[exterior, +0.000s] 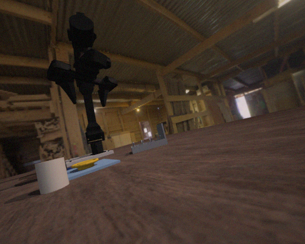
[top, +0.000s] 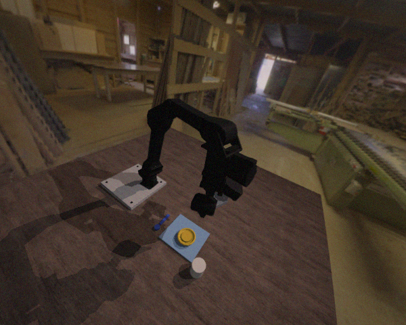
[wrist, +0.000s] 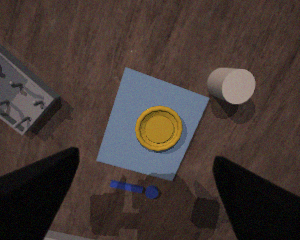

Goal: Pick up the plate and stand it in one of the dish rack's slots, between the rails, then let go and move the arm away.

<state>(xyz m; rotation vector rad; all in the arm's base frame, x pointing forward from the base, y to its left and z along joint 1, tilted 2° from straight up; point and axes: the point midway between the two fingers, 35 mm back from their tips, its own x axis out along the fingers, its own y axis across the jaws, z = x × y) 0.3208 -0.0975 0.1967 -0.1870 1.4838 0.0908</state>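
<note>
The yellow plate is 160 mm below my gripper tip, 40 mm to the right of it and 30 mm behind it. The rest, counted from my gripper tip: grey dish rack (190 mm to the left, 150 mm below, 20 mm behind); then small blue spoon (170 mm below, 150 mm behind, 40 mm to the right); then white cup (150 mm below, 110 mm to the right, 60 mm ahead).
</note>
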